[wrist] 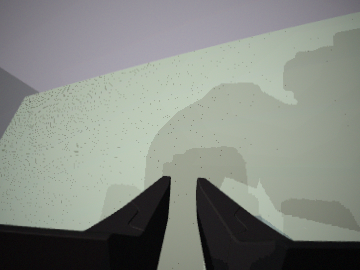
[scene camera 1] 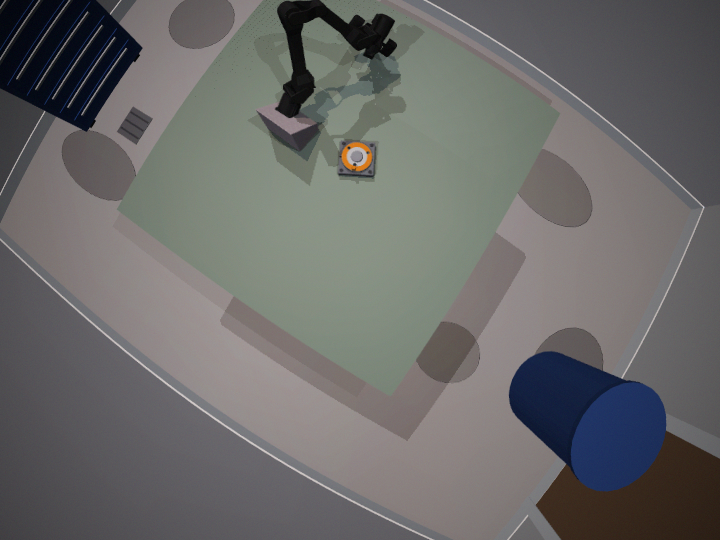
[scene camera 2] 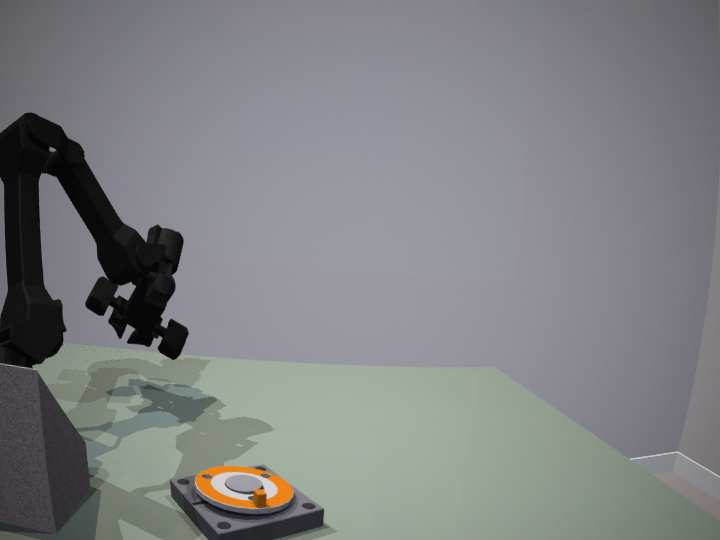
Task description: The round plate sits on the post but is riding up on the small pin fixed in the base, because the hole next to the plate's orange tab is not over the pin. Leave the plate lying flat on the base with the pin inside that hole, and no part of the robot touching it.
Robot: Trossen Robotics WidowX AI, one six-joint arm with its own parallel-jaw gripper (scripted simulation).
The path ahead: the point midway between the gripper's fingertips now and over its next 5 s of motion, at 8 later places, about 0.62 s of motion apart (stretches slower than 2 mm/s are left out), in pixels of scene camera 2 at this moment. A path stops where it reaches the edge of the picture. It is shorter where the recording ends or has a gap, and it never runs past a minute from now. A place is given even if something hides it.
The gripper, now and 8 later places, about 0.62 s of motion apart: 124,338; 270,380; 297,447; 277,493; 262,501; 245,501; 227,499; 214,492; 202,478
